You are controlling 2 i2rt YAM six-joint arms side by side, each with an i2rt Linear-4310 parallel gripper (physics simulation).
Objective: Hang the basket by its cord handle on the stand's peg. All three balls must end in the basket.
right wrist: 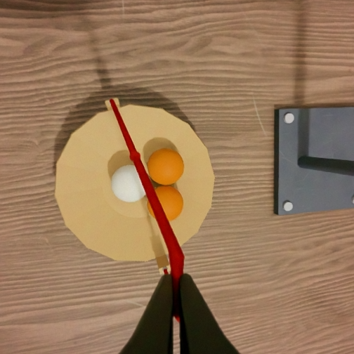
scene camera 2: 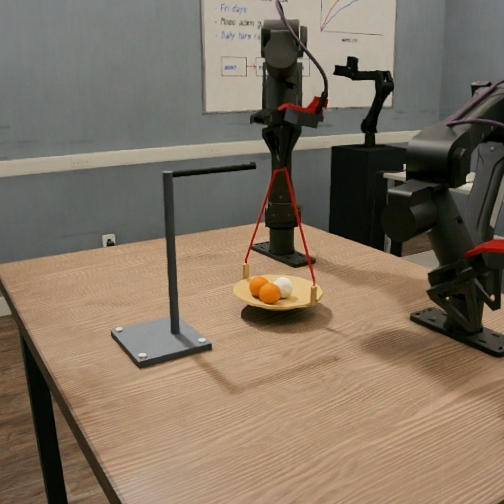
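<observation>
The shallow tan basket (scene camera 2: pixel 302 289) (right wrist: pixel 85 200) hangs slightly above the table by its taut red cord handle (scene camera 2: pixel 259 220) (right wrist: pixel 149 186). A white ball (scene camera 2: pixel 284 287) (right wrist: pixel 126 184) and two orange balls, one (scene camera 2: pixel 270 293) (right wrist: pixel 173 203) and another (scene camera 2: pixel 258 286) (right wrist: pixel 166 166), lie together in it. My right gripper (scene camera 2: pixel 281 167) (right wrist: pixel 175 288) is shut on the cord's top, to the right of the peg's free end in scene camera 2. The black peg (scene camera 2: pixel 212 171) juts rightward from the top of the grey stand (scene camera 2: pixel 171 250). My left gripper (scene camera 2: pixel 471 311) is open at the right, away from the basket.
The stand's square base (scene camera 2: pixel 150 337) (right wrist: pixel 320 190) rests on the wooden table (scene camera 2: pixel 300 425) left of the basket in scene camera 2. The right arm's mount (scene camera 2: pixel 281 250) is behind the basket. The left arm's mount (scene camera 2: pixel 425 319) is at the right. The table's left edge runs toward the front.
</observation>
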